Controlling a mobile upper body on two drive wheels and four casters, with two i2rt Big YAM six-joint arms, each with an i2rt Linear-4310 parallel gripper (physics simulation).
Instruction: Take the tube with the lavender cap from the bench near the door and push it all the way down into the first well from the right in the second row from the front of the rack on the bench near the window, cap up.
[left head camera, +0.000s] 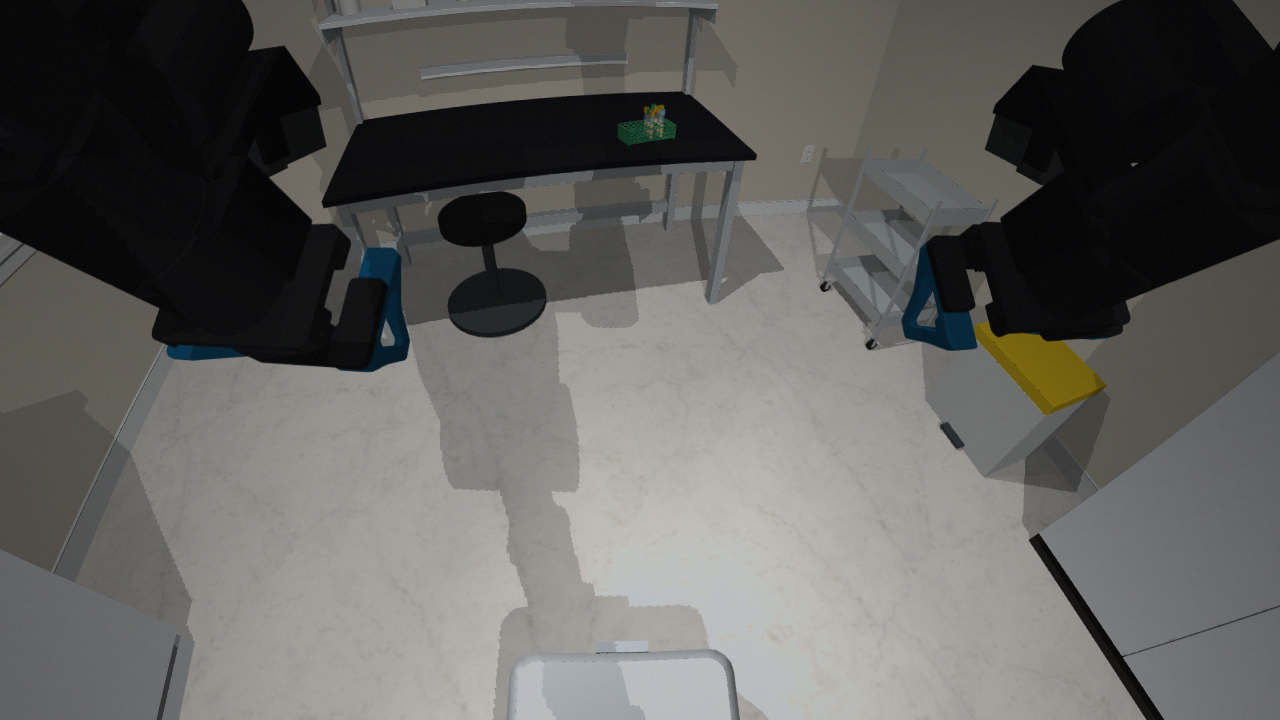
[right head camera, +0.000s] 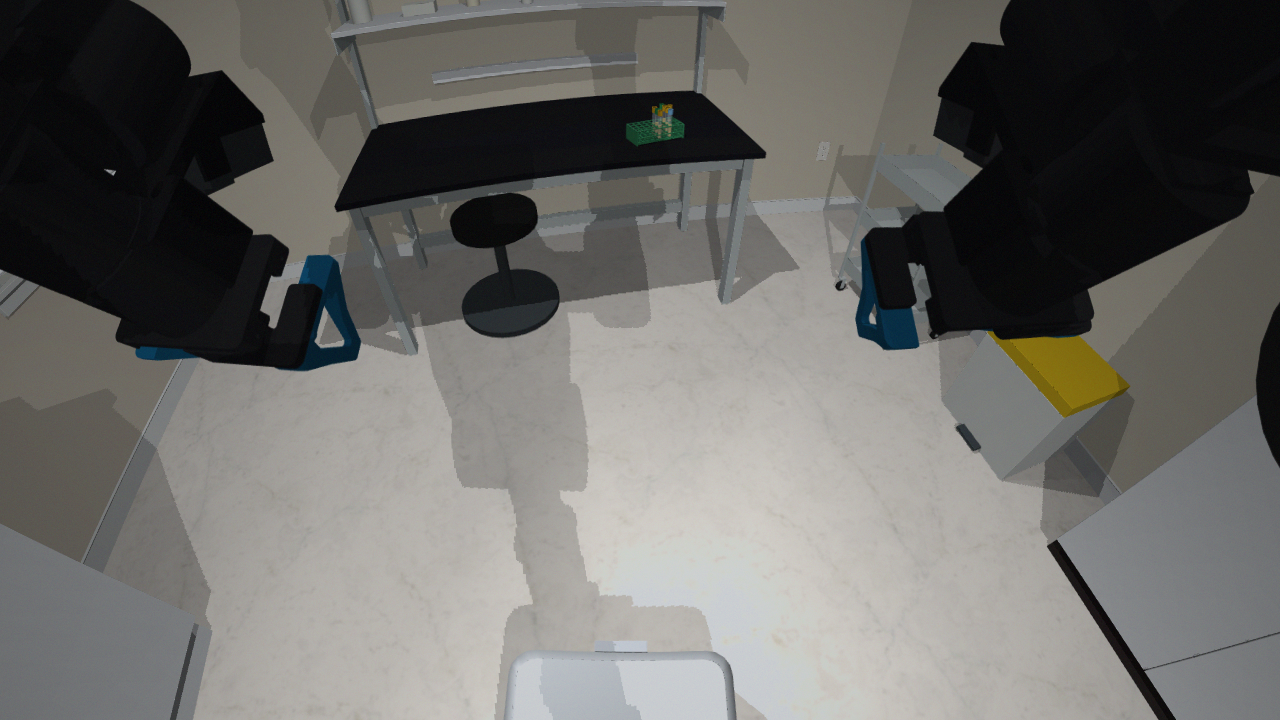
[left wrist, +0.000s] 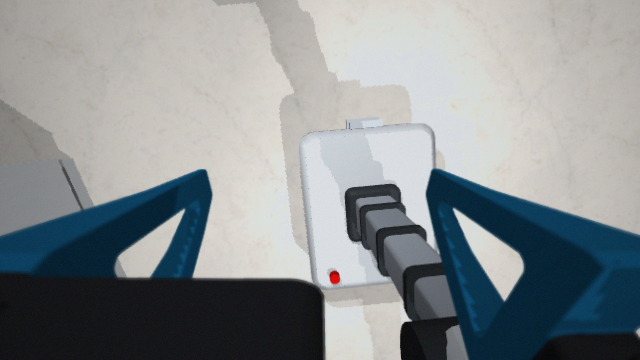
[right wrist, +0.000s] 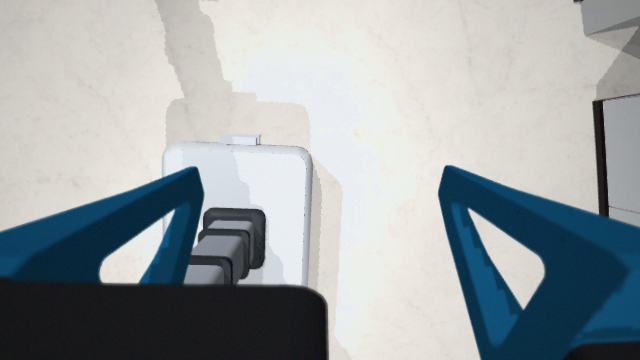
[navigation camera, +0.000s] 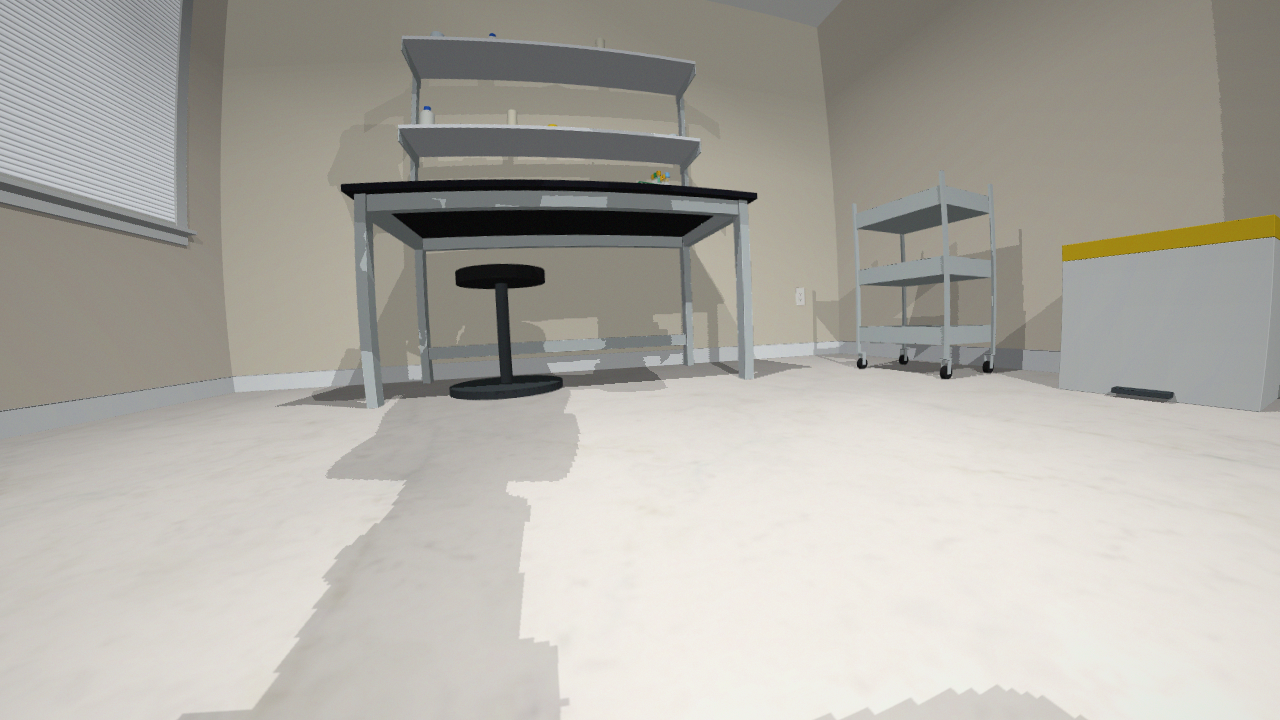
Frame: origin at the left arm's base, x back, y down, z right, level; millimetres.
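Seen in the pictures: left gripper, between the fingertips: (left head camera: 343, 346) (right head camera: 302, 347) (left wrist: 319, 181); right gripper, between the fingertips: (left head camera: 957, 325) (right head camera: 919, 323) (right wrist: 321, 179).
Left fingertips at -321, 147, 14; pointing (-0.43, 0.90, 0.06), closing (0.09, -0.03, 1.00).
Observation:
A point is followed by its place in that frame, as x, y, z.
A green rack (left head camera: 631, 135) {-1866, 617, 270} (right head camera: 640, 134) {-1934, 640, 274} stands on the right part of a black-topped bench (left head camera: 492, 147) {-1826, 648, -235} (right head camera: 501, 147) {-1850, 648, -242} (navigation camera: 554, 187) {-1645, 673, -44}. Several tubes (left head camera: 654, 118) {-1943, 576, 356} (right head camera: 662, 118) {-1944, 578, 356} (navigation camera: 660, 177) {-1885, 558, 350} with orange, green and blue caps stand upright in it; its wells are too small to tell apart. A window shows left of this bench in the navigation camera. No lavender cap can be made out. My left gripper (left head camera: 295, 358) (right head camera: 241, 358) (left wrist: 319, 181) {-320, 147, 14} is open and empty, high above the floor. My right gripper (left head camera: 1015, 338) (right head camera: 975, 335) (right wrist: 321, 179) {-336, 136, 454} is open and empty too. Both are far from the rack.
A black stool (left head camera: 482, 218) {-1787, 927, -302} (right head camera: 494, 220) {-1784, 927, -299} (navigation camera: 499, 275) {-1672, 969, -262} stands at the bench's front. A grey cart (left head camera: 921, 188) {-1890, 748, 1527} (navigation camera: 944, 268) {-1555, 996, 1367} and a white bin with a yellow lid (left head camera: 1042, 367) {-1041, 960, 1729} (right head camera: 1060, 368) {-1038, 960, 1722} (navigation camera: 1172, 237) {-1021, 981, 1614} stand at the right. White cabinets (left head camera: 1190, 528) {-363, 854, 1729} (right head camera: 1199, 537) {-381, 891, 1725} are at the lower right. Shelves (navigation camera: 546, 143) {-2214, 210, -195} hang above the bench.

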